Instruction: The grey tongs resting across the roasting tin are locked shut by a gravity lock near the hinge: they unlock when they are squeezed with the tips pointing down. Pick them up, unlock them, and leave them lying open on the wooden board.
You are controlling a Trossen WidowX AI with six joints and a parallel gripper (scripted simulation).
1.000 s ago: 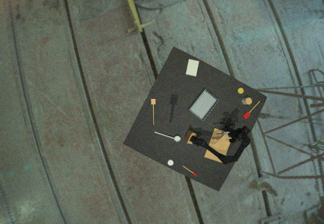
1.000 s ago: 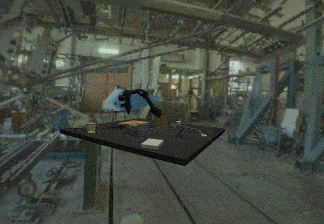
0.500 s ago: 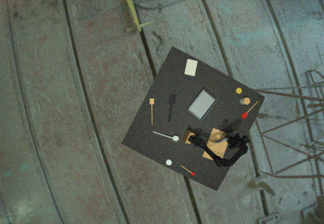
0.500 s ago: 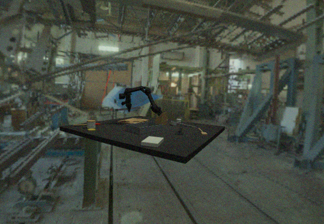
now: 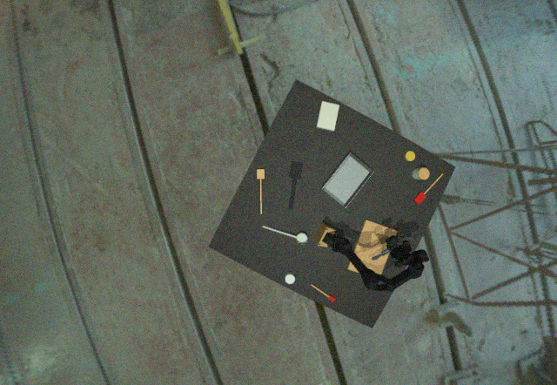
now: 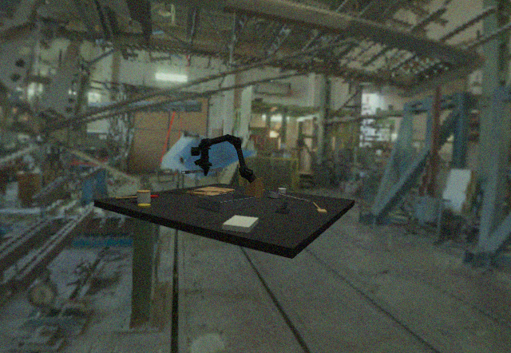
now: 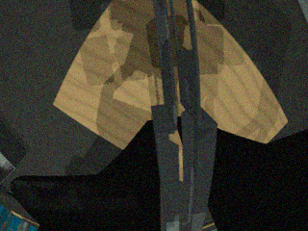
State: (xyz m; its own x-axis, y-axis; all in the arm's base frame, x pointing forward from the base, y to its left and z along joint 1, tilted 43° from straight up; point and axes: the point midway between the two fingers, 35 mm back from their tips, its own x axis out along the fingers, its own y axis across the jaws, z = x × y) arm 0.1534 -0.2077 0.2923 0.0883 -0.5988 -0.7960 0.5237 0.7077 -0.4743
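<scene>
Right now my gripper tip is 7 cm past the wooden board, 1 cm to the left of it and 13 cm above it. From my gripper tip the other things lie so: red spatula (47 cm ahead, 12 cm to the right, 13 cm below); then yellow disc (61 cm ahead, 12 cm to the left, 13 cm below); then roasting tin (22 cm ahead, 41 cm to the left, 11 cm below).
</scene>
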